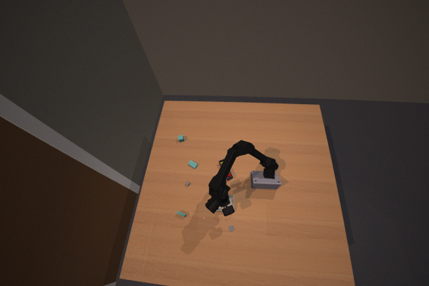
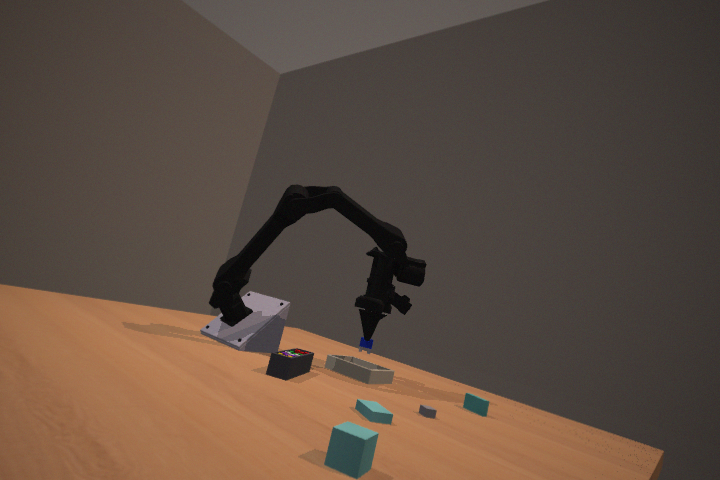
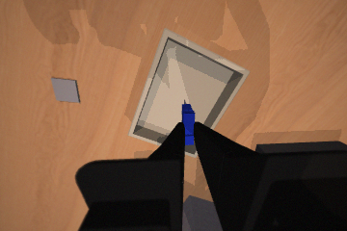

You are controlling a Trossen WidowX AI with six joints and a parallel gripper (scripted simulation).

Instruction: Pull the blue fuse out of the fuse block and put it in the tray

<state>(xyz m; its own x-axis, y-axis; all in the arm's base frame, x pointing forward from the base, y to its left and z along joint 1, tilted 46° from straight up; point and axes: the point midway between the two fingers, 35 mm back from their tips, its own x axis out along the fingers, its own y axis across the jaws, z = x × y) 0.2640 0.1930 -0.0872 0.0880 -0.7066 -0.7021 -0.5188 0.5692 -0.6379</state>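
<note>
Now: gripper tip 8 cm above the shallow grey tray.
</note>
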